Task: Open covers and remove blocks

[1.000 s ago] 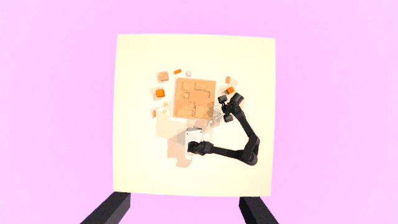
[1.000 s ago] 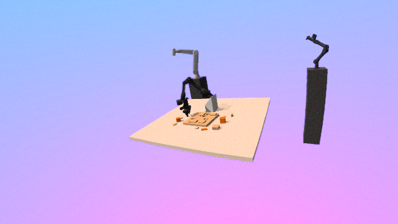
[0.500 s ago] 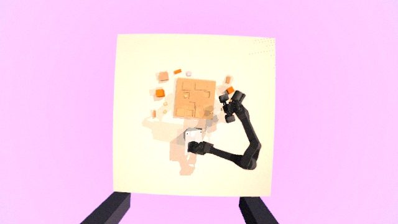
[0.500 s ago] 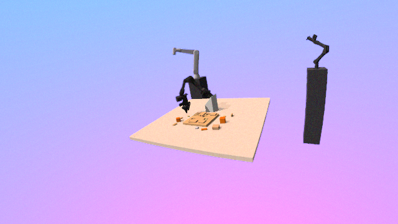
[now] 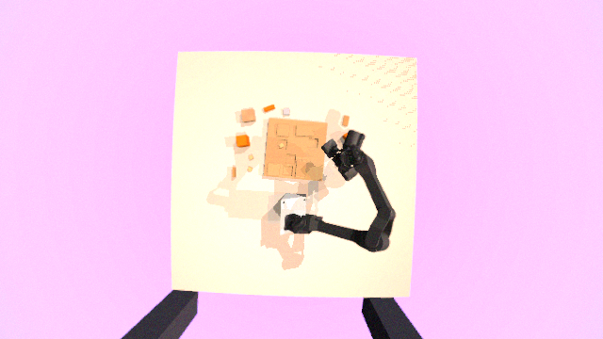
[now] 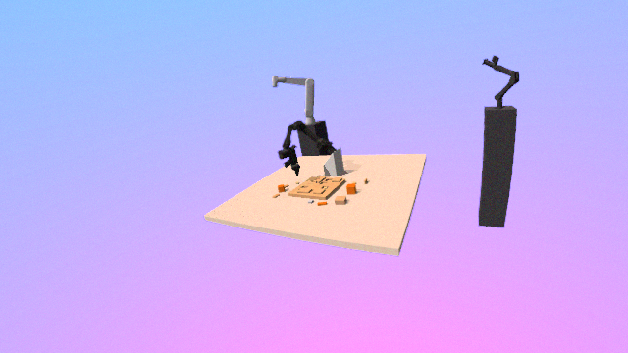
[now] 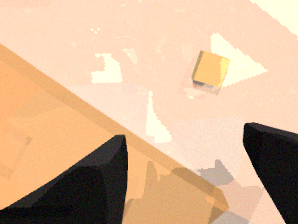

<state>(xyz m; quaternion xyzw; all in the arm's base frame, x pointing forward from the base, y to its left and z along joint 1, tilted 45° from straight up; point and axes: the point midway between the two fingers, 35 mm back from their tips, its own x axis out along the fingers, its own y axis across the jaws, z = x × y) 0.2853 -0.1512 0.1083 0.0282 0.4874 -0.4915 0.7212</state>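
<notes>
My gripper tip is now 210 mm to the right of the tan puzzle board, 60 mm above it and 40 mm short of it. Round my gripper tip: orange bar 350 mm to the left, 250 mm ahead, 70 mm below; orange cube 460 mm to the left, 60 mm ahead, 50 mm below.
</notes>
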